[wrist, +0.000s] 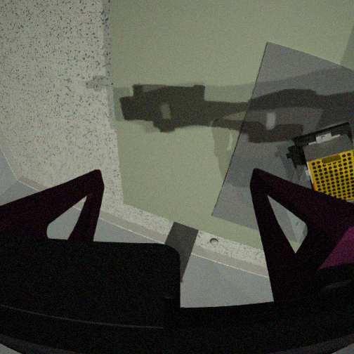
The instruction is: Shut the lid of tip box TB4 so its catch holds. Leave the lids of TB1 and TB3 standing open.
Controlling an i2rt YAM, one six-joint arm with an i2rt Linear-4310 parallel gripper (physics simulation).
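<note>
A tip box (331,170) with a yellow perforated tip rack stands at the right side of the wrist view, partly cut off by the edge. A dark frame and a light catch-like piece show at its upper end; no label is readable, so I cannot tell which box it is. My gripper (176,177) is wide open with nothing between its fingers. It is to the left of the box, with the right finger nearest to it. The other tip boxes do not show, and the state of their lids cannot be seen.
The box stands on a grey mat (240,185) on the pale green surface (165,165). A speckled strip (55,100) runs down the left. A small grey block (181,240) lies at the lower edge, near a small round hole (214,241). The arm's shadow crosses the green surface.
</note>
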